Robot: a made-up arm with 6 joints. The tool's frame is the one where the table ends.
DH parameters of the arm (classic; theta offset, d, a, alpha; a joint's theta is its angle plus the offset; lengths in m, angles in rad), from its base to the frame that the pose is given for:
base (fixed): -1.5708 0.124 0 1.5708
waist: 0 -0.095 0.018 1.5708
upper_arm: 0 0.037 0 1.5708
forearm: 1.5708 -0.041 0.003 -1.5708
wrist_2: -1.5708 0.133 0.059 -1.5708
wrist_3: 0 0.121 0.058 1.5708
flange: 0 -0.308 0.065 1.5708
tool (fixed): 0 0.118 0 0
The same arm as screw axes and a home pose.
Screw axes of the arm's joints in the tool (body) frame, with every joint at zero. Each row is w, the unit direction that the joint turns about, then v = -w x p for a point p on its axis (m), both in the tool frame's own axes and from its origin. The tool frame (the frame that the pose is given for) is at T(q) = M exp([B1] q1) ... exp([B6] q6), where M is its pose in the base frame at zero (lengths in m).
B1: w -1 0 0.000015 v 0 -0.043 0.193
B2: w -0.000015 -0.000007 -1 v -0.175 -0.141 0
B3: w 1 0 -0.000015 v 0 0.006 -0.175
B4: w 0 1 -0.000007 v -0.003 0 -0.182
B5: w -0.000015 -0.000007 -1 v -0.308 -0.123 0
B6: w 0 1 -0.000007 v 0.118 0 -0.065
M: xyz 0.236 -0.193 0.081 (m) rpy 0 0 0 (deg, as in URDF)

